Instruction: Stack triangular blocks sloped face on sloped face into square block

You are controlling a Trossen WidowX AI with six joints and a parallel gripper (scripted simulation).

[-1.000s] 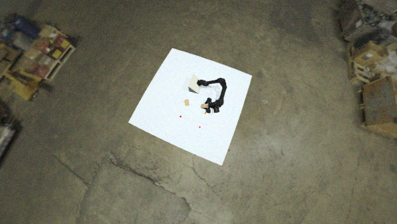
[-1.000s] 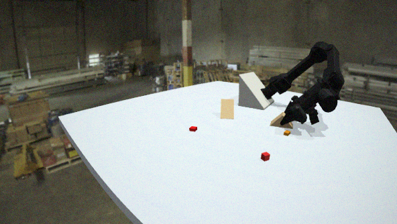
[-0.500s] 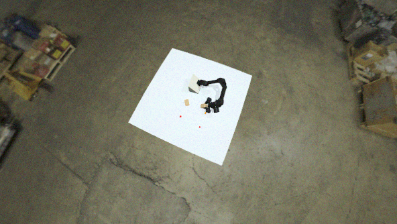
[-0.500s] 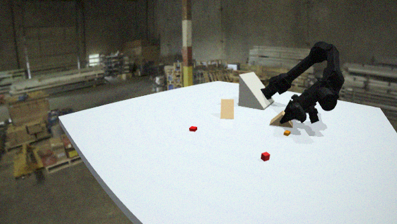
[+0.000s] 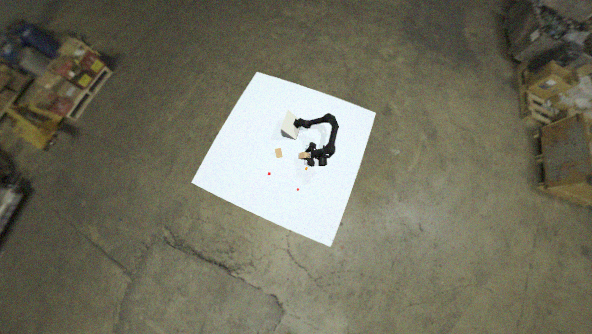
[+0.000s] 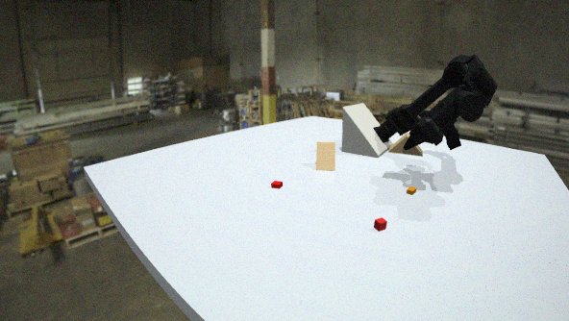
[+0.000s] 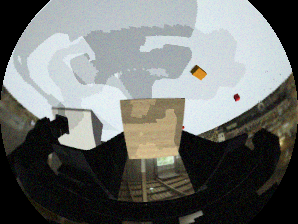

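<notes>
The orange cube is 7 cm ahead of my gripper tip, 5 cm to the left of it and 8 cm below it. Round my gripper tip: tan triangular block 1 cm above.
</notes>
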